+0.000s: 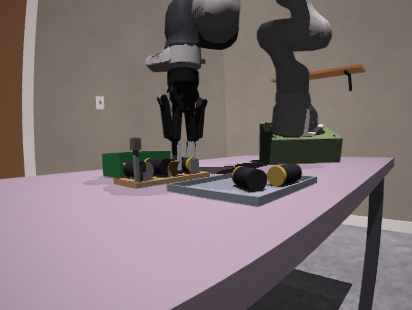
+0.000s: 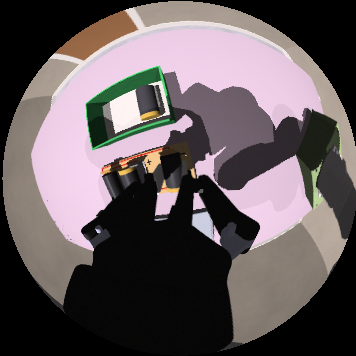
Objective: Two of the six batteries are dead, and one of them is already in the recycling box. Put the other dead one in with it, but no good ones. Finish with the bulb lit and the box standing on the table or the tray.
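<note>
The gripper (image 1: 185,152) (image 2: 171,176) points down at the right end of the wooden battery board (image 1: 165,181) (image 2: 154,158), shut on a black battery with a gold end (image 1: 189,164) (image 2: 173,167), low at the board. Two other batteries, one (image 1: 159,166) (image 2: 128,176) and another (image 1: 131,169) (image 2: 112,184), lie at the board's other end. A brownish block, apparently the bulb (image 1: 135,143), tops a grey post and looks unlit. The green box (image 1: 114,165) (image 2: 135,83) stands on the table behind the board, with one battery (image 2: 146,100) inside.
The grey tray (image 1: 215,194) (image 2: 203,224) stands in front of the board. It holds a black battery (image 1: 251,179) and a gold-ended battery (image 1: 286,174). A green block (image 1: 305,150) (image 2: 315,132) with an arm on it stands at the table's right side.
</note>
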